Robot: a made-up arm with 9 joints. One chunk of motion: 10 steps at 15 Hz.
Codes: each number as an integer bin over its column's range. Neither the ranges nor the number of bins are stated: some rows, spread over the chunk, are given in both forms.
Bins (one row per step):
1: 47 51 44 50 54 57 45 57 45
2: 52 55 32 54 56 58 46 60 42
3: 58 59 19 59 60 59 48 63 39
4: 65 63 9 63 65 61 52 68 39
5: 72 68 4 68 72 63 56 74 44
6: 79 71 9 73 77 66 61 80 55
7: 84 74 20 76 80 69 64 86 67
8: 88 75 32 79 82 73 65 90 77
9: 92 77 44 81 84 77 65 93 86
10: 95 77 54 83 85 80 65 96 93
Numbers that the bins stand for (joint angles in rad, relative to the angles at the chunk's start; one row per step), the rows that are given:
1: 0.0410 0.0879 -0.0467 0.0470 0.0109 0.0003 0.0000 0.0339 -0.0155
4: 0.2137 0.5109 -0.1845 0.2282 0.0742 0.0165 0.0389 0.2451 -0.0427
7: 0.3961 0.8987 -0.1412 0.4094 0.1606 0.0488 0.1056 0.5905 0.0845
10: 0.5016 1.0044 -0.0073 0.5070 0.1894 0.0932 0.1111 0.7824 0.2027
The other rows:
2: 0.0890 0.2289 -0.0939 0.1027 0.0224 0.0043 0.0056 0.0915 -0.0291
3: 0.1466 0.3699 -0.1452 0.1724 0.0455 0.0084 0.0167 0.1491 -0.0427
5: 0.2809 0.6872 -0.2042 0.2979 0.1145 0.0245 0.0611 0.3602 -0.0200
6: 0.3481 0.7929 -0.1845 0.3676 0.1433 0.0367 0.0889 0.4754 0.0300
8: 0.4344 0.9339 -0.0939 0.4512 0.1721 0.0649 0.1111 0.6673 0.1300
9: 0.4728 1.0044 -0.0467 0.4791 0.1836 0.0811 0.1111 0.7248 0.1709

